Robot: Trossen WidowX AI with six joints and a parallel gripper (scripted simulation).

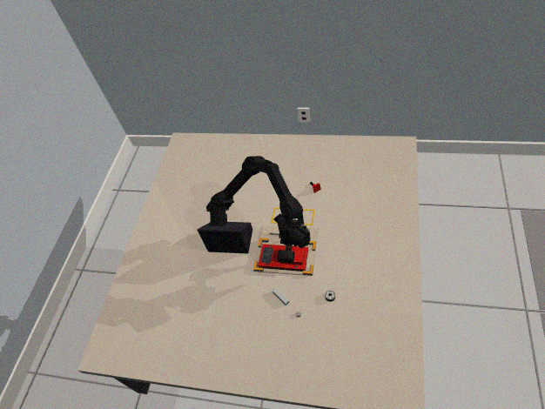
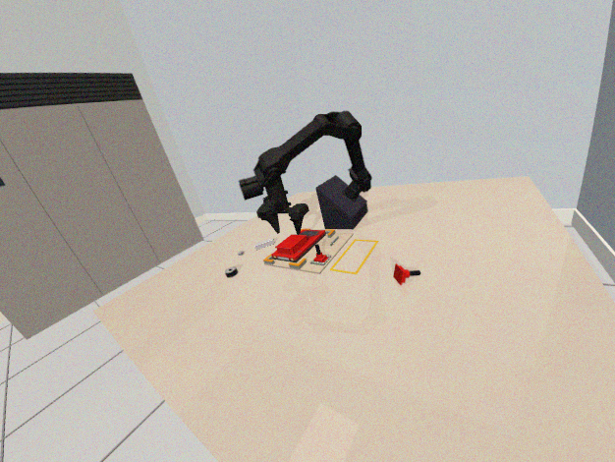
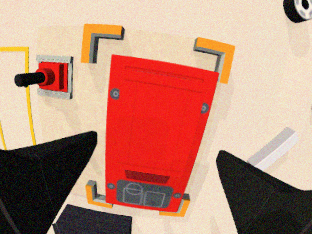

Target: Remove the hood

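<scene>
My gripper tip is now 4 cm above the red hood. Round my gripper tip: small grey nut (24 cm to the right, 7 cm below, 3 cm ahead); then grey bar (17 cm to the right, 7 cm below, 4 cm behind); then wheel (17 cm to the right, 15 cm ahead, 7 cm below).
</scene>
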